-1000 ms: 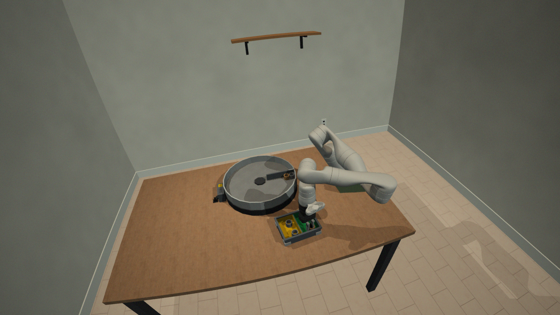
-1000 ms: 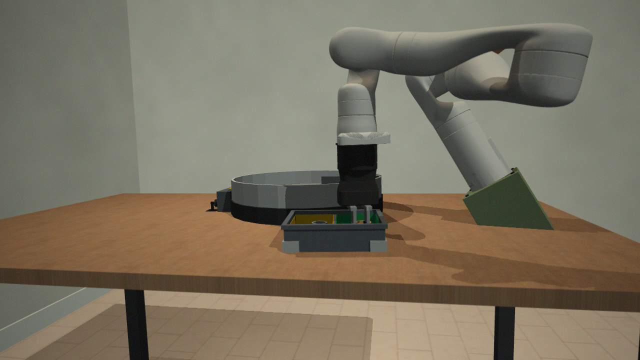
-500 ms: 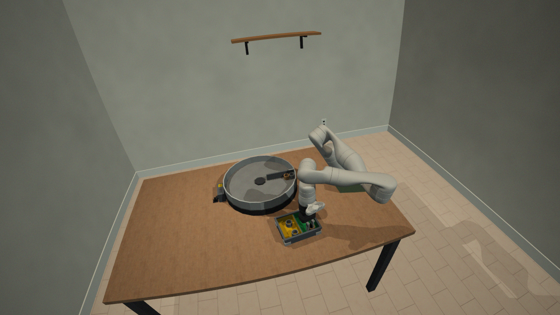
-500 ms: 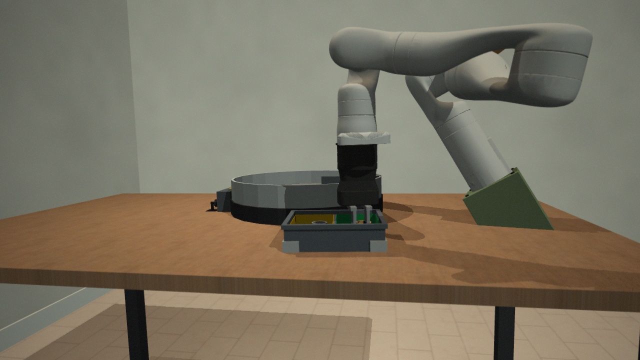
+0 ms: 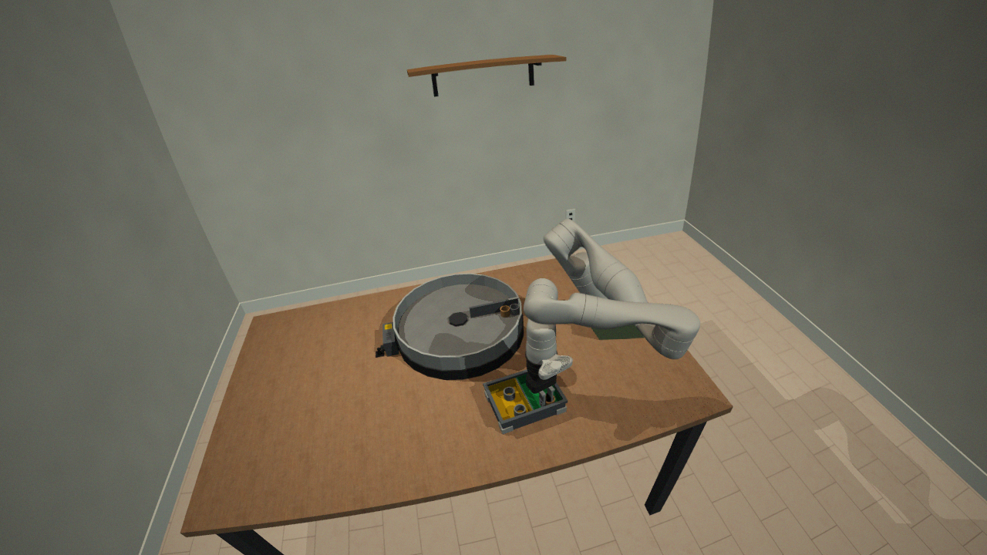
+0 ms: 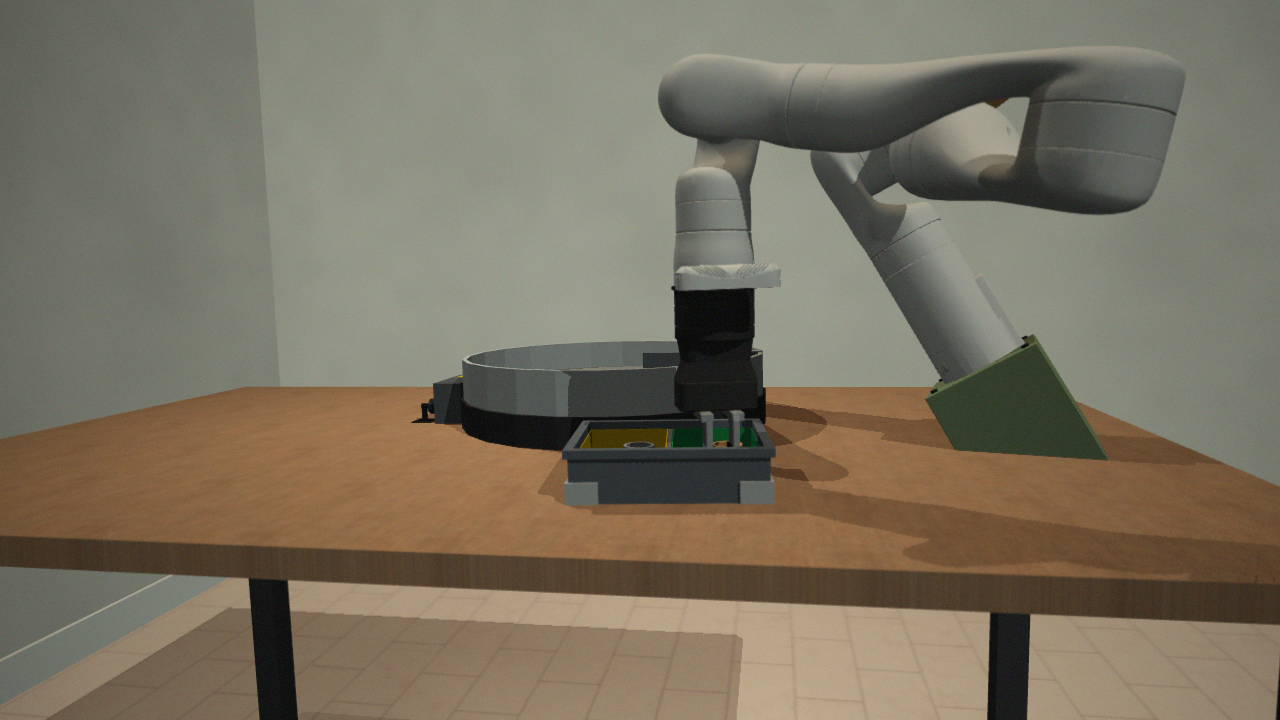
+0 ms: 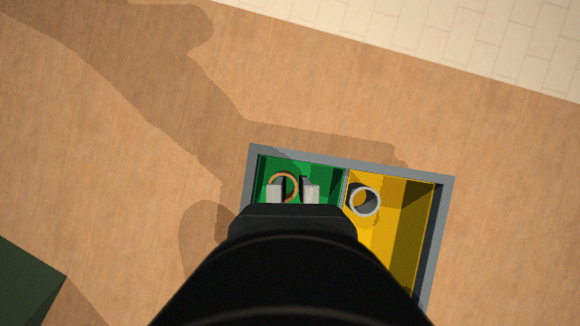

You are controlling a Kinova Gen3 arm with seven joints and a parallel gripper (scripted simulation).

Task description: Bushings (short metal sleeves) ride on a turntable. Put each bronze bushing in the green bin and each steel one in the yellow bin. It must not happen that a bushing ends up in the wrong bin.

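The bin is 5 cm ahead of my hand and 4 cm to the right of it. From my hand the other things lie so: grey turntable: 40 cm to the right, 12 cm ahead, 2 cm above.
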